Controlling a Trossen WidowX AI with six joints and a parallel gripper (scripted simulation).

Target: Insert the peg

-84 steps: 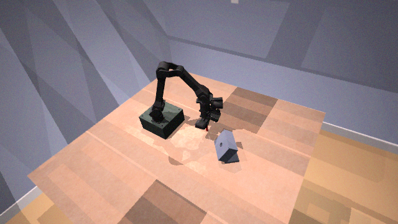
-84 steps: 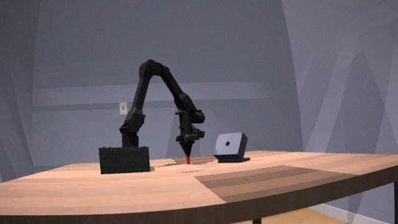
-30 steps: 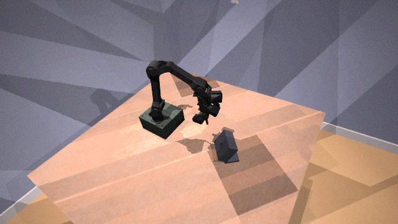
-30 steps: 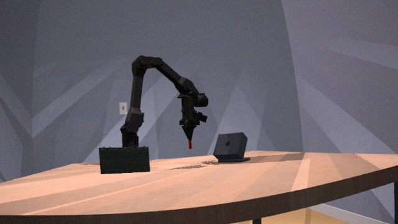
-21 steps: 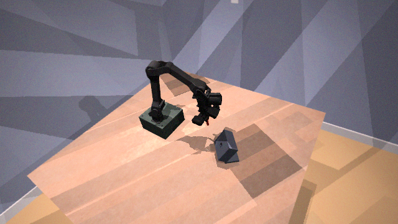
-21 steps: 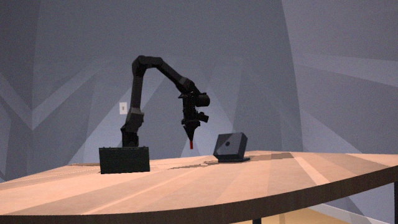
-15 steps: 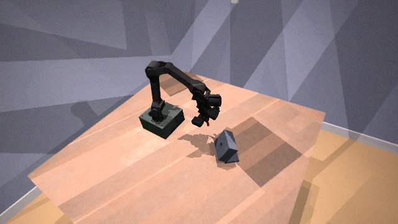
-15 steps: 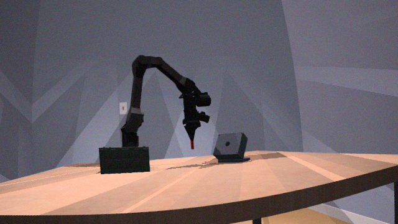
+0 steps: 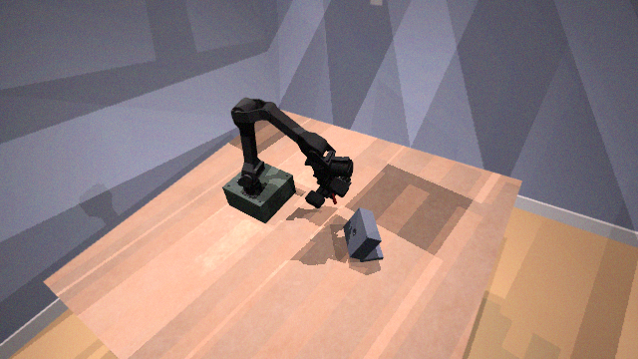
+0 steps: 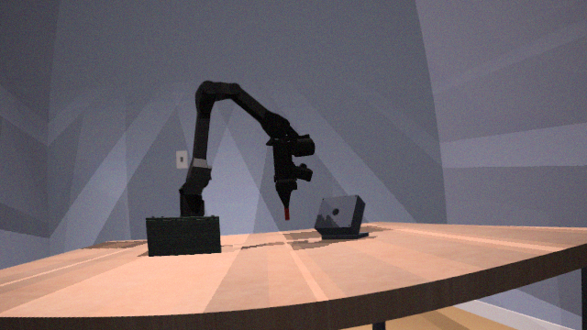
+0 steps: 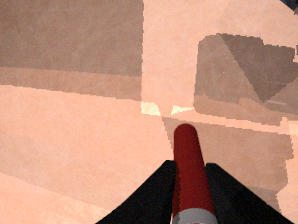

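Now: the dark sloped panel 14 cm ahead of my gripper tip, 9 cm to the right of it and 4 cm below it. The rest, counted from my gripper tip: round red peg 2 cm above.
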